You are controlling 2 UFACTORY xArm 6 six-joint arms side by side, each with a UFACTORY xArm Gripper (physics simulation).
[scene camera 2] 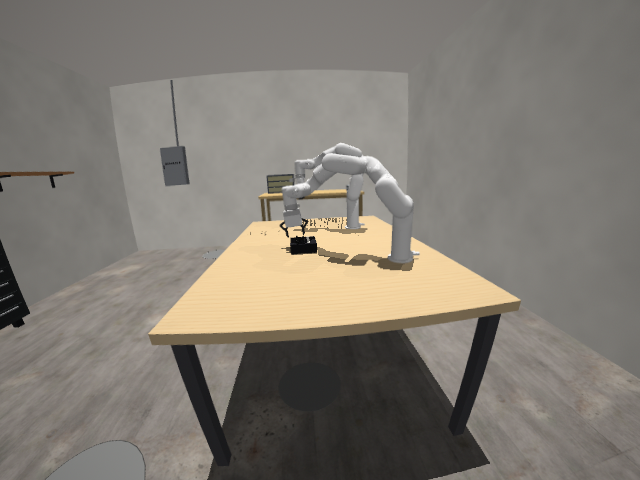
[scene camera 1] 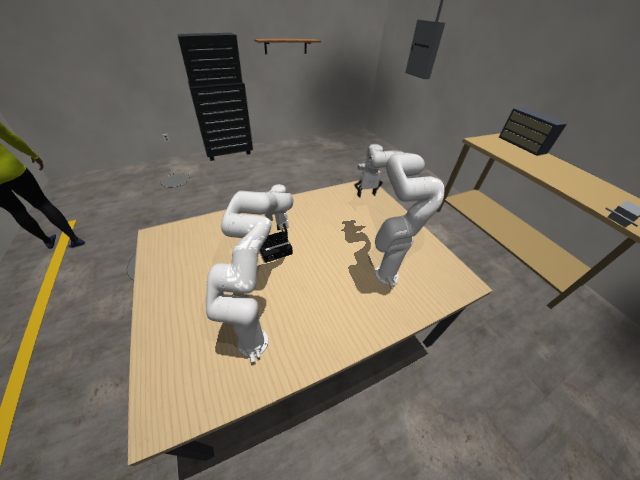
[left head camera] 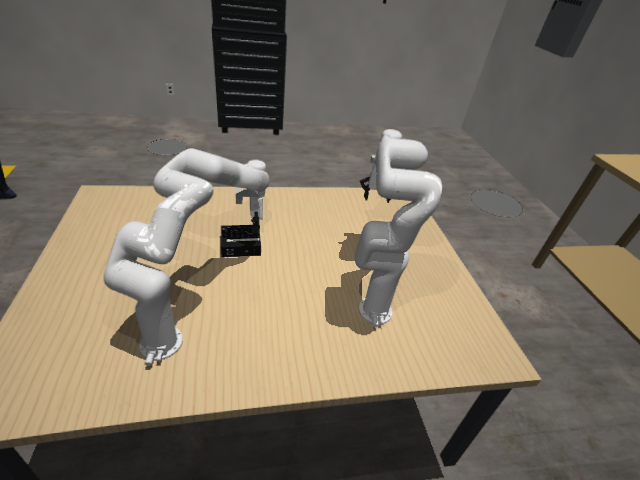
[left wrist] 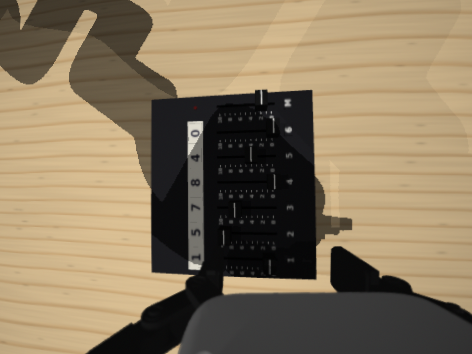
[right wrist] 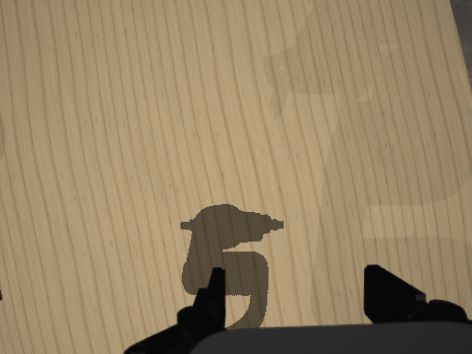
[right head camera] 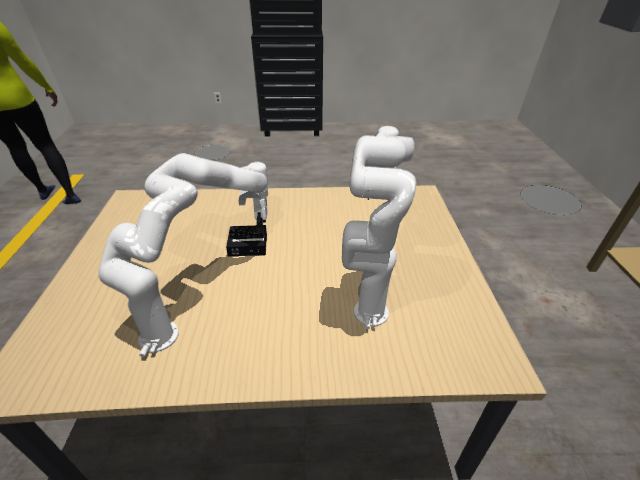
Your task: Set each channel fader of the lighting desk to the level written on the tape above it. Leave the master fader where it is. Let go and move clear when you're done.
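Seen in the pictures: left gripper, fingertip midpoint: (scene camera 2: 295,236) (scene camera 1: 282,234) (left head camera: 255,227) (left wrist: 277,264) (right head camera: 261,227); right gripper, fingertip midpoint: (scene camera 2: 301,198) (scene camera 1: 366,195) (left head camera: 376,200) (right wrist: 294,290) (right head camera: 379,199); left arm's base, origin of the base link: (scene camera 2: 400,258) (scene camera 1: 253,342) (left head camera: 161,343) (right head camera: 159,336); right arm's base, origin of the base link: (scene camera 2: 352,227) (scene camera 1: 386,274) (left head camera: 375,311) (right head camera: 371,312).
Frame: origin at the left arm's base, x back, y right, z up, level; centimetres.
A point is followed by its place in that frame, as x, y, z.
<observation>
The black lighting desk (left head camera: 240,248) {-42.3, 21.4, 4.5} (right head camera: 247,248) {-42.4, 22.5, 4.3} (scene camera 1: 277,252) {-42.5, 21.1, 5.1} (scene camera 2: 303,248) {-48.9, 13.0, 3.1} (left wrist: 167,225) {-44.3, 25.2, 5.5} stands on the table. In the left wrist view its tape (left wrist: 195,195) {-46.7, 22.2, 5.5} reads 1, 5, 7, 8, 4, 0 for channels 1 to 6. Fader 1 (left wrist: 270,266) {-53.6, 26.9, 6.8} is near 1, fader 2 (left wrist: 224,237) {-49.8, 25.1, 6.8} between 9 and 10, fader 3 (left wrist: 235,210) {-50.5, 22.9, 6.8} near 7, fader 4 (left wrist: 274,181) {-53.3, 20.3, 6.8} at 0, fader 5 (left wrist: 251,154) {-51.3, 18.4, 6.8} near 4, fader 6 (left wrist: 273,125) {-52.8, 15.9, 6.8} at 0. The master fader (left wrist: 261,98) {-51.7, 13.8, 6.8} is near 2. My left gripper (scene camera 2: 295,235) {-54.1, 26.8, 6.5} (left wrist: 277,264) {-54.1, 26.8, 6.5} is open above the channel 1 end. My right gripper (scene camera 1: 367,194) {-53.3, 76.9, 23.7} (right wrist: 294,290) {-53.3, 76.9, 23.7} is open, away from the desk.
The wooden table (left head camera: 289,361) {7.5, 40.5, 0.0} (scene camera 1: 320,330) {4.0, 28.8, 0.0} carries both arm bases. A side bench (scene camera 1: 578,180) stands at the right in scene camera 1. A dark drawer cabinet (right head camera: 287,82) stands behind the table. A person (right head camera: 15,82) stands at the left in the right head view.
</observation>
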